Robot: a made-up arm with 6 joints. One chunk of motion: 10 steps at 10 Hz.
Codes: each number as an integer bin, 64 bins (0 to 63) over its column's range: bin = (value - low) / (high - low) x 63, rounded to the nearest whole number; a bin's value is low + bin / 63 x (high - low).
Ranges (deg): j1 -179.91..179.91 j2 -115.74..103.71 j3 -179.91..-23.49 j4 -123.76..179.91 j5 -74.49..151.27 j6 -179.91..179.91
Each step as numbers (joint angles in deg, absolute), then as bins.
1 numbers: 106.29 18.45 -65.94 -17.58 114.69 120.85
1 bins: 50 39 46 22 53 53
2 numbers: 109.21 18.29 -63.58 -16.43 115.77 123.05
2 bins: 51 38 47 22 53 53
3 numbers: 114.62 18.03 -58.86 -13.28 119.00 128.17
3 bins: 52 38 49 23 54 54
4 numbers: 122.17 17.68 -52.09 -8.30 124.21 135.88
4 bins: 53 38 51 24 55 55
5 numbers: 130.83 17.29 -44.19 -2.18 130.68 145.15
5 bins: 54 38 55 25 57 57
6 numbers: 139.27 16.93 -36.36 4.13 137.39 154.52
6 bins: 56 38 58 27 59 59
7 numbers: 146.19 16.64 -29.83 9.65 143.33 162.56
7 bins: 57 38 60 28 61 60
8 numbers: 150.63 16.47 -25.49 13.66 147.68 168.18
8 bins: 58 38 62 29 62 61
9 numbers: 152.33 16.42 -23.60 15.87 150.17 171.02
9 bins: 58 38 63 29 63 61
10 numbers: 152.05 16.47 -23.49 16.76 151.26 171.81
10 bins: 58 38 63 29 63 62
